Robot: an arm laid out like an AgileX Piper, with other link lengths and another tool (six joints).
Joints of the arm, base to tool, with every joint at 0 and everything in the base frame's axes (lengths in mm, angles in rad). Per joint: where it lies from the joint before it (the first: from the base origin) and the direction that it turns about. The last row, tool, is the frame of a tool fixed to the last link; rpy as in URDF.
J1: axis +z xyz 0 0 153.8
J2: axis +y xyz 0 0 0
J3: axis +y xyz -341.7 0 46.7
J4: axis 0.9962 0 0.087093 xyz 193.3 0 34.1
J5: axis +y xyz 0 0 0
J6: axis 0.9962 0 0.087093 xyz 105.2 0 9.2
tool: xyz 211.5 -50 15.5 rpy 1.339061 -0.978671 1.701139
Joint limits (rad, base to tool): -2.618..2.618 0..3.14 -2.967..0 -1.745..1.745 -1.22..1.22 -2.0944..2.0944
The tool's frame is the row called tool.
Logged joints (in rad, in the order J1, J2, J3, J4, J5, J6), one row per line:
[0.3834, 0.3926, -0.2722, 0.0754, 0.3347, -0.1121]
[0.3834, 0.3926, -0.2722, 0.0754, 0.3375, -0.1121]
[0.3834, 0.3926, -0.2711, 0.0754, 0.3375, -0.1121]
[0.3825, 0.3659, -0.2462, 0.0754, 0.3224, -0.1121]
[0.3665, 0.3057, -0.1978, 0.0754, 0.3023, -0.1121]
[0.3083, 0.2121, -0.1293, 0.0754, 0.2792, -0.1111]
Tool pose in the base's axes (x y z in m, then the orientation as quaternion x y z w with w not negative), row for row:
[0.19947, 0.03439, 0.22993, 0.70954, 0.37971, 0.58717, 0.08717]
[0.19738, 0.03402, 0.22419, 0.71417, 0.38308, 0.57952, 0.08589]
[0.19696, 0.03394, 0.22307, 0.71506, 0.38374, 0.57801, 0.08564]
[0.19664, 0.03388, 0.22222, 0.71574, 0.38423, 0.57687, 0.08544]
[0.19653, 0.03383, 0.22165, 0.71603, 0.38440, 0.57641, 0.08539]
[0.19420, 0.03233, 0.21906, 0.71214, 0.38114, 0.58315, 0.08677]
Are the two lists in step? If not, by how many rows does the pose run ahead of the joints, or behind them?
The pose runs 2 rows behind the joints: the pose in row i belongs to the joints in row i - 2.
